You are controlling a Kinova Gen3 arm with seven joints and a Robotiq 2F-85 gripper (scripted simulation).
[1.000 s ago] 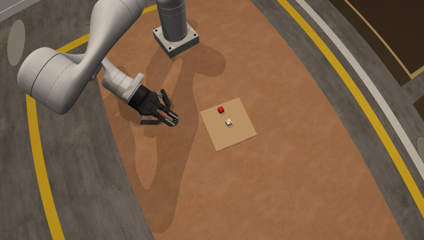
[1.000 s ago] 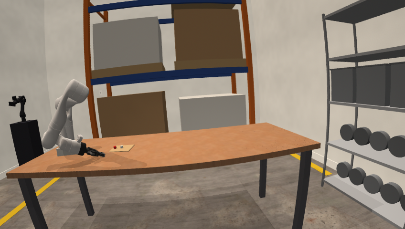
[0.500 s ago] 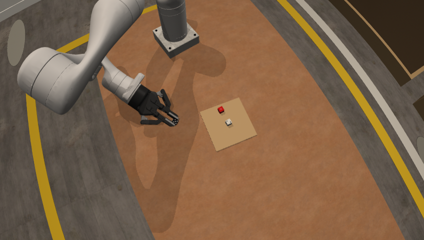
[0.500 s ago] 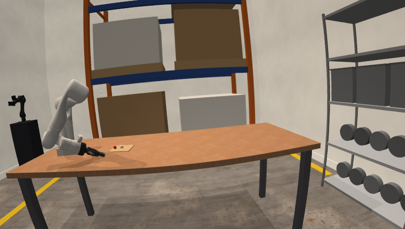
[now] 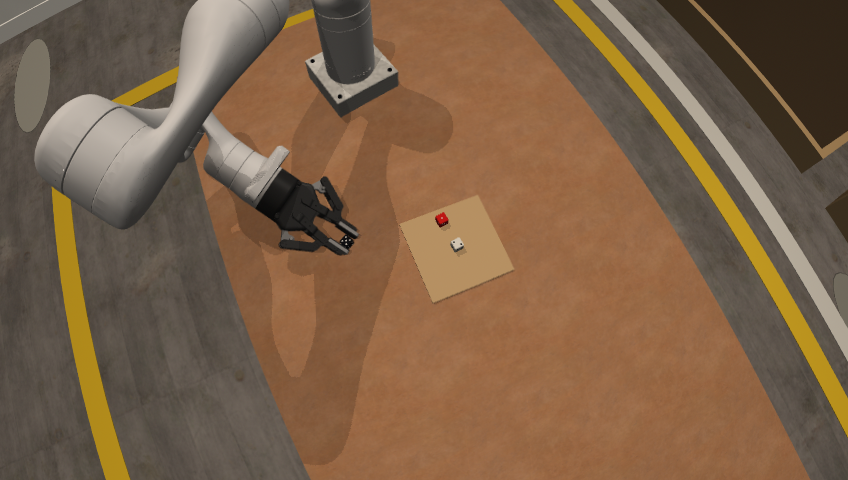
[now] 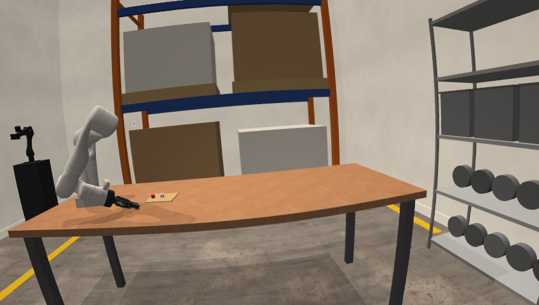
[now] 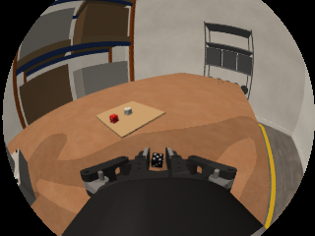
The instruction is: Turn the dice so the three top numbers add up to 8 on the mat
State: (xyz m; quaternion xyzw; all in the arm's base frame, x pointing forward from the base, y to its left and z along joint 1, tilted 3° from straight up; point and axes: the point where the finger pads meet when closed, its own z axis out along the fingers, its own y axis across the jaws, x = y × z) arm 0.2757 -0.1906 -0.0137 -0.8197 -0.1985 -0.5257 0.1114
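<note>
The black die is 1 cm below my hand. The rest, counted from my hand: red die 7 cm ahead, 15 cm to the left, 1 cm below; tan mat 11 cm ahead, 14 cm to the left, 2 cm below; white die 11 cm ahead, 14 cm to the left, 1 cm below.
</note>
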